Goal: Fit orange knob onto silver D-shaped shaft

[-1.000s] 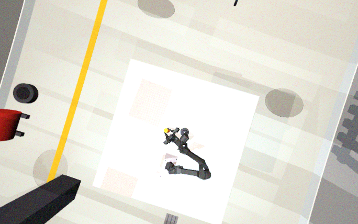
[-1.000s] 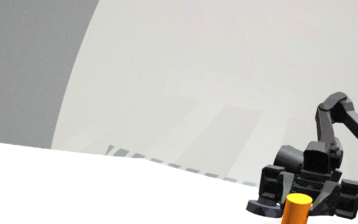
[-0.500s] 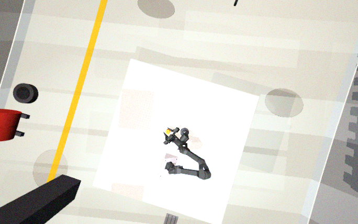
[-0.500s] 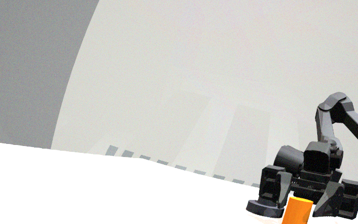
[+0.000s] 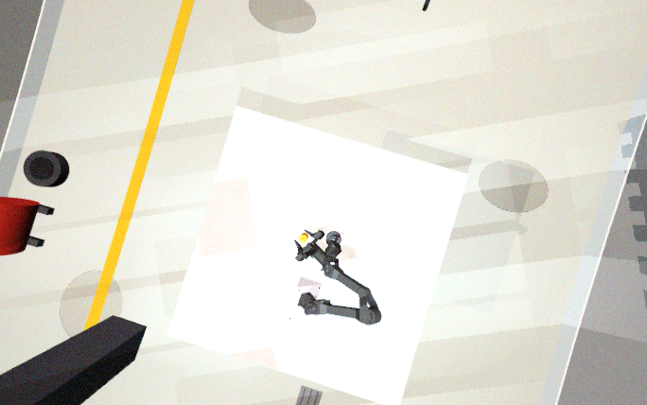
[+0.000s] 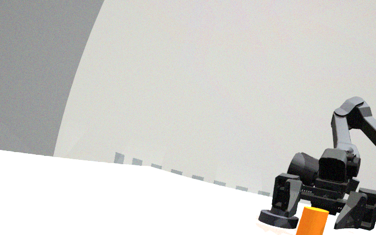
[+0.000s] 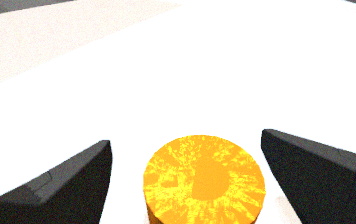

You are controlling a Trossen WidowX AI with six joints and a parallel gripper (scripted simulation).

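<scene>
My gripper tip is now 10 mm past the orange knob and 30 mm to the left of it. Round my gripper tip: dark round pedestal: 30 mm ahead, 180 mm to the right, 20 mm below.
</scene>
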